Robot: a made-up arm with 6 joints. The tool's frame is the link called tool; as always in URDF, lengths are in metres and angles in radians.
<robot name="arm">
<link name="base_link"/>
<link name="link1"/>
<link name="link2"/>
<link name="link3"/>
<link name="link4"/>
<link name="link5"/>
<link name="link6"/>
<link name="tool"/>
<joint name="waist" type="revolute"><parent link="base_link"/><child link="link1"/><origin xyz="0.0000 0.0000 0.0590" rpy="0.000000 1.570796 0.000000"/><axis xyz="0 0 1"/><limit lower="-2.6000" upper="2.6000" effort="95" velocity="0.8"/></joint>
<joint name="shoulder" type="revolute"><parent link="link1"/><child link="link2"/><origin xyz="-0.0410 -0.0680 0.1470" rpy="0.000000 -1.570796 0.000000"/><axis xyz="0 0 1"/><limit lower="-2.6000" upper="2.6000" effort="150" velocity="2.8"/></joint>
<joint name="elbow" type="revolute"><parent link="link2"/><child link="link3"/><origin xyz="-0.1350 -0.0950 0.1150" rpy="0.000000 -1.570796 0.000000"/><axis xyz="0 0 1"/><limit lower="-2.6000" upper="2.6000" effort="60" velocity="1.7"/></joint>
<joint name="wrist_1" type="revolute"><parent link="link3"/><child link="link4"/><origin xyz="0.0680 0.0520 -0.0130" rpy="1.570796 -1.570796 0.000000"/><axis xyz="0 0 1"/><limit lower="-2.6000" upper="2.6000" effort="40" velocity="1.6"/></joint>
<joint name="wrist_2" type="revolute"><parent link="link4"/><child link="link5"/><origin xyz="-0.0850 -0.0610 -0.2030" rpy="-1.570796 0.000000 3.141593"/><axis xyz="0 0 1"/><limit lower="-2.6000" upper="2.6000" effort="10" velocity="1.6"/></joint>
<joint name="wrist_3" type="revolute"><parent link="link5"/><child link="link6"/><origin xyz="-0.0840 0.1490 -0.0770" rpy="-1.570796 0.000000 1.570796"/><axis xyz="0 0 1"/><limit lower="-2.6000" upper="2.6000" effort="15" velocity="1.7"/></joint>
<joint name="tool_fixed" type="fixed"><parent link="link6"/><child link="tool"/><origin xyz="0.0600 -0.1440 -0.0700" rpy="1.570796 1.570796 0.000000"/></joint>
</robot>
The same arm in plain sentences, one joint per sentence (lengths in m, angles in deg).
The arm has six revolute joints in a row. What follows holds with every joint at zero, and every direction is one of the base frame's. Joint 1 lies 0.059 m along +z from the base frame's origin and rotates about +x, from -148.97 to 148.97 deg. Joint 2 lies 0.147 m along +x and 0.068 m along -y and 0.041 m along +z from joint 1 and rotates about +z, from -148.97 to 148.97 deg. Joint 3 lies 0.135 m along -x and 0.095 m along -y and 0.115 m along +z from joint 2 and rotates about -x, from -148.97 to 148.97 deg. Joint 4 lies 0.013 m along +x and 0.052 m along +y and 0.068 m along +z from joint 3 and rotates about -y, from -148.97 to 148.97 deg. Joint 5 lies 0.085 m along +x and 0.203 m along +y and 0.061 m along +z from joint 4 and rotates about +z, from -148.97 to 148.97 deg. Joint 6 lies 0.084 m along -x and 0.149 m along +y and 0.077 m along -z from joint 5 and rotates about -x, from -148.97 to 148.97 deg. The tool frame, which is the frame that the pose is given for, lies 0.07 m along +x and 0.06 m along +y and 0.144 m along +z from joint 6; its axes are the base frame's turned by roll 0, pitch 0 and yaw 0 deg (as in URDF: about the fixed x, then y, then z).
